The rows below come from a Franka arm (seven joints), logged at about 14 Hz.
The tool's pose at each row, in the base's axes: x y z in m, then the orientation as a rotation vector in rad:
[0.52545 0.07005 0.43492 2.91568 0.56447 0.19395]
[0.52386 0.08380 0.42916 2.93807 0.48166 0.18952]
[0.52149 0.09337 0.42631 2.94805 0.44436 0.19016]
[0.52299 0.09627 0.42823 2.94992 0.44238 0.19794]
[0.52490 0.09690 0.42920 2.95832 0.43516 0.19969]
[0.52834 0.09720 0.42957 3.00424 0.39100 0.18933]
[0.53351 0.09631 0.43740 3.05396 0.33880 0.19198]
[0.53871 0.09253 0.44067 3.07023 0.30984 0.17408]
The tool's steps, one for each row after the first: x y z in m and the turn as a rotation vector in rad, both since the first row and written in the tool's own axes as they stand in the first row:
[0.00321 -0.01422 0.00350 0.00484 -0.00715 0.05707]
[0.00439 -0.02435 0.00460 0.00749 -0.00848 0.08287]
[0.00706 -0.02611 0.00257 0.00843 -0.00323 0.08490]
[0.00915 -0.02583 0.00183 0.01517 -0.00152 0.09102]
[0.01246 -0.02480 0.00197 0.05299 -0.00555 0.12595]
[0.01763 -0.02068 -0.00474 0.09331 -0.00079 0.16650]
[0.02129 -0.01475 -0.00660 0.10639 -0.01212 0.18607]

